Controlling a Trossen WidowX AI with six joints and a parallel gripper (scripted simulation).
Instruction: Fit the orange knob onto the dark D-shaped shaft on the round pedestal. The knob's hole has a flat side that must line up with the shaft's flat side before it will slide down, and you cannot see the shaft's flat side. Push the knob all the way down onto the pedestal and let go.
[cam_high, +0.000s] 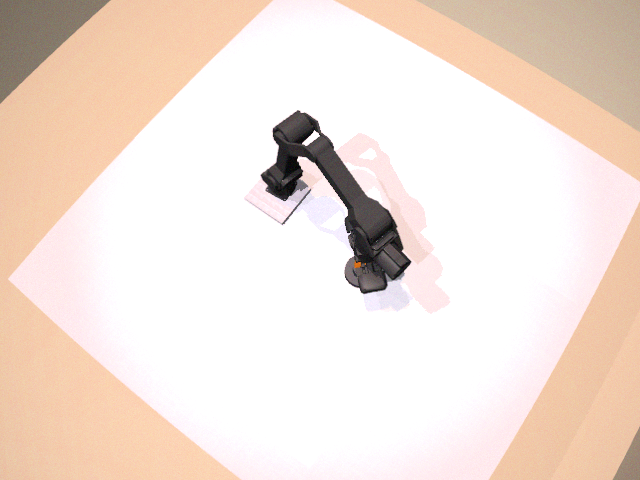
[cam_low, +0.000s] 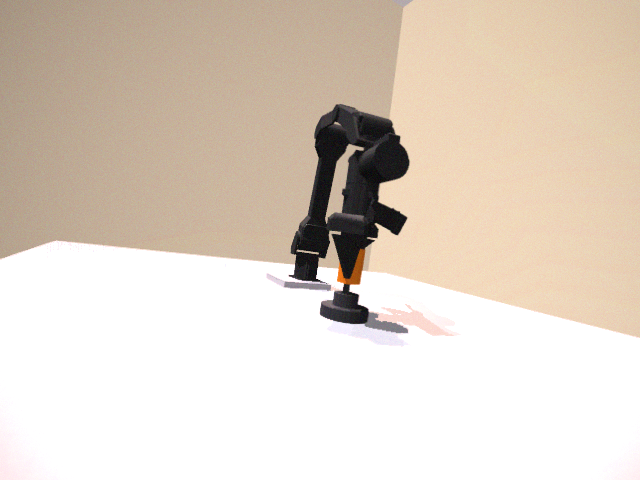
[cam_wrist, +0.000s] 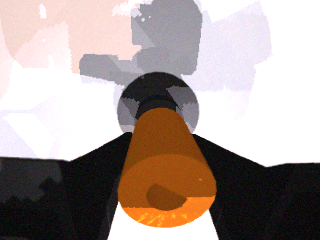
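My gripper tip is 2 cm below the orange knob. From my gripper tip the other things lie so: pedestal: 4 cm below.
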